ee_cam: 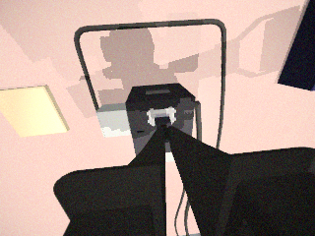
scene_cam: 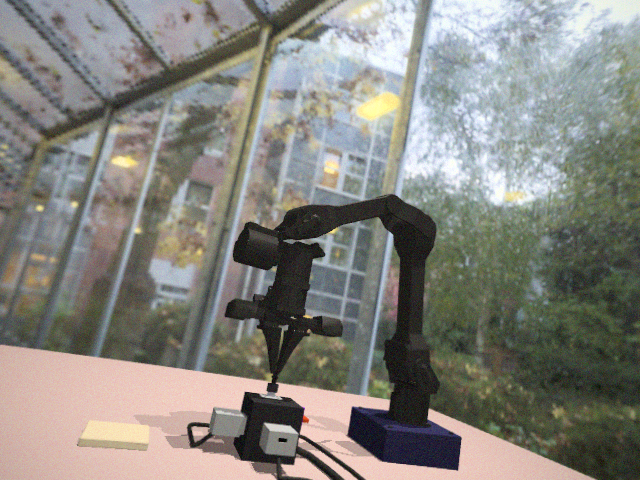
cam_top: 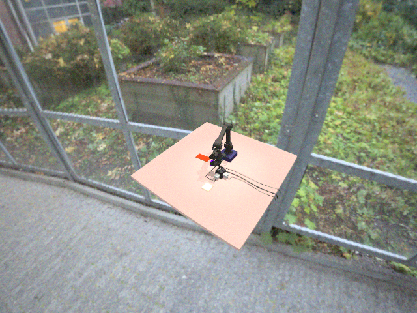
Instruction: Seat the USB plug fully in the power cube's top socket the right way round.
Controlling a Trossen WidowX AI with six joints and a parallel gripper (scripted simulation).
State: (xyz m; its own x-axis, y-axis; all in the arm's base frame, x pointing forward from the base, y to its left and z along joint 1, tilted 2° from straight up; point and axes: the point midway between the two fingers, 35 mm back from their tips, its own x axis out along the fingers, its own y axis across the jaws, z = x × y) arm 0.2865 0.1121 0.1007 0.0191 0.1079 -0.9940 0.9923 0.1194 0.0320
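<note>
Now: gripper tip 2 cm above the grey USB plug. The rest, counted from my gripper tip: purple block: 15 cm to the right, 9 cm below, 7 cm behind; pale yellow pad: 20 cm ahead, 11 cm below, 4 cm to the left; socket: 4 cm below.
</note>
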